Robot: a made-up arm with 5 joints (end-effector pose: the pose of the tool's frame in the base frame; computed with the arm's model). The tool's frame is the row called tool.
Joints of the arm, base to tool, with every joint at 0 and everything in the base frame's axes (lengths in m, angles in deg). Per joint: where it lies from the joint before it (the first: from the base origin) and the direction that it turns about. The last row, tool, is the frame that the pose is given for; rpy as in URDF.
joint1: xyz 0.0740 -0.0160 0.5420 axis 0 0 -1
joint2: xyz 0.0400 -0.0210 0.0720 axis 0 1 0
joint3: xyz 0.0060 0.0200 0.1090 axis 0 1 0
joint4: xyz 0.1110 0.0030 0.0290 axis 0 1 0
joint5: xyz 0.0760 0.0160 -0.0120 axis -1 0 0
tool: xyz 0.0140 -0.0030 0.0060 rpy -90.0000 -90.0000 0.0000
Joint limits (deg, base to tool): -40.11..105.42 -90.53..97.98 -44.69..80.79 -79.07..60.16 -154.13..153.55
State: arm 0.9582 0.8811 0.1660 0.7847 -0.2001
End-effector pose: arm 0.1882 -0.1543 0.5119 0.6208 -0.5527 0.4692 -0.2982
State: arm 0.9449 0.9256 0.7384 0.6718 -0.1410
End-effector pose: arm 0.1337 -0.0743 0.5011 0.6649 -0.4584 0.5818 -0.0960
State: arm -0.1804 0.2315 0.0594 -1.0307 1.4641
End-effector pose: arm 0.3232 0.0535 0.7691 0.1931 0.5816 0.7273 0.3091
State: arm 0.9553 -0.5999 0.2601 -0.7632 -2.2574
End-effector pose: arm 0.1645 -0.1175 0.8439 0.4110 0.4227 -0.3834 -0.7109
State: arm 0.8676 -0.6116 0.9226 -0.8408 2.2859
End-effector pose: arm 0.2100 -0.1386 0.7340 0.3466 0.8803 0.2253 -0.2326
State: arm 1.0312 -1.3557 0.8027 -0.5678 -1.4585
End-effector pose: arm 0.1180 -0.0667 0.8009 0.1967 0.0956 -0.5242 -0.8231
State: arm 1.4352 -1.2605 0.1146 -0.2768 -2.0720
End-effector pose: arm 0.0864 -0.0022 0.8525 0.2112 0.2303 -0.6183 -0.7212
